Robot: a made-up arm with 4 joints.
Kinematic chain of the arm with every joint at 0, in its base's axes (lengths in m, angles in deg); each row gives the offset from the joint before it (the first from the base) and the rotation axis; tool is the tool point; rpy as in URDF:
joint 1: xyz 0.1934 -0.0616 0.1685 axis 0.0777 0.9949 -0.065
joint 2: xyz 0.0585 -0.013 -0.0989 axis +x
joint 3: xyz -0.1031 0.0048 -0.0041 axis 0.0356 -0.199 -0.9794
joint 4: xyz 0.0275 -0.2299 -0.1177 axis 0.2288 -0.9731 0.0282
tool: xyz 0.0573 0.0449 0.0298 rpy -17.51 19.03 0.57
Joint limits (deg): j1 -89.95..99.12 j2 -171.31..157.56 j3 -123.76..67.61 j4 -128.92..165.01
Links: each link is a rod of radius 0.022 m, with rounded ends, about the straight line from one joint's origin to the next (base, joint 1, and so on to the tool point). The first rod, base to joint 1, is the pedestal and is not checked.
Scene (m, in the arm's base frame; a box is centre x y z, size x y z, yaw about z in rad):
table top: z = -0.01
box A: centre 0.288 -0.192 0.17 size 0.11 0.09 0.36 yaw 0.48
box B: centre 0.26 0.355 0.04 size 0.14 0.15 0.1 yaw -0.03
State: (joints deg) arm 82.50 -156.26 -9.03 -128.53
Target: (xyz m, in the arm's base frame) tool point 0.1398 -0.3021 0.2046
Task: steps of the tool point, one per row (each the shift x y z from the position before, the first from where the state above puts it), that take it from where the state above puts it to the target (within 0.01 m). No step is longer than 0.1 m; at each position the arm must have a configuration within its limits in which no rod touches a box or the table.
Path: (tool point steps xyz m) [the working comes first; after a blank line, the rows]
Joints at the target: 23.53 -67.06 32.70 -58.78
Straight joint move there: touches box A.

1: -0.0098 -0.0271 0.0443
2: -0.0241 -0.0269 0.0406
3: -0.0363 -0.0267 0.0318
4: -0.0446 -0.0266 0.0193
5: -0.0479 -0.0267 0.0045
6: -0.0456 -0.0267 -0.0106
7: 0.0135 -0.0555 -0.0228
8: 0.0041 -0.0442 -0.0335
9: -0.0079 -0.0317 -0.0381
10: -0.0207 -0.0193 -0.0367

